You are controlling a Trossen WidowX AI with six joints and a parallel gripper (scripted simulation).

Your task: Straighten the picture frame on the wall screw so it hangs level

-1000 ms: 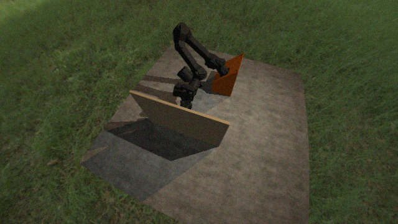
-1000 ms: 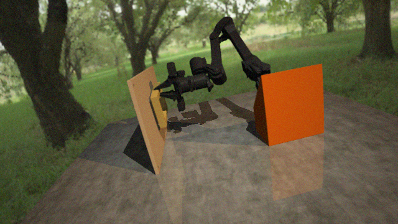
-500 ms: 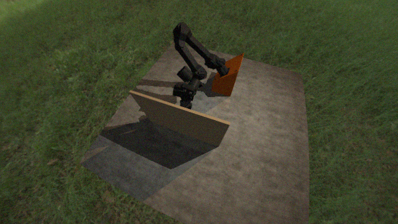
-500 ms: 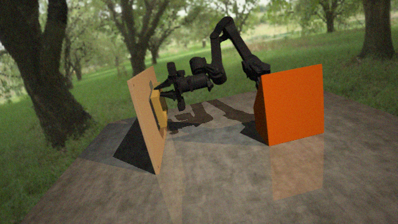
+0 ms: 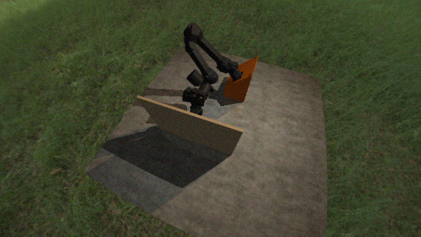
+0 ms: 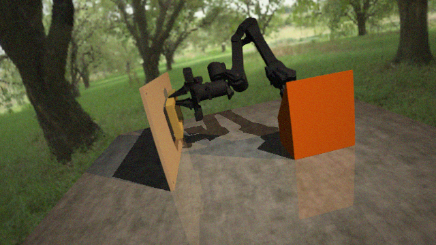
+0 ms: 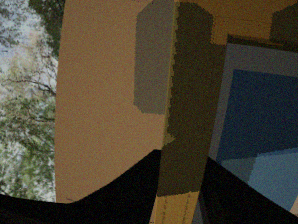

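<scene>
My gripper tip is now 5 cm above the picture frame and 1 cm to the left of it. Round my gripper tip: wall board (7 cm below, 2 cm ahead).
</scene>
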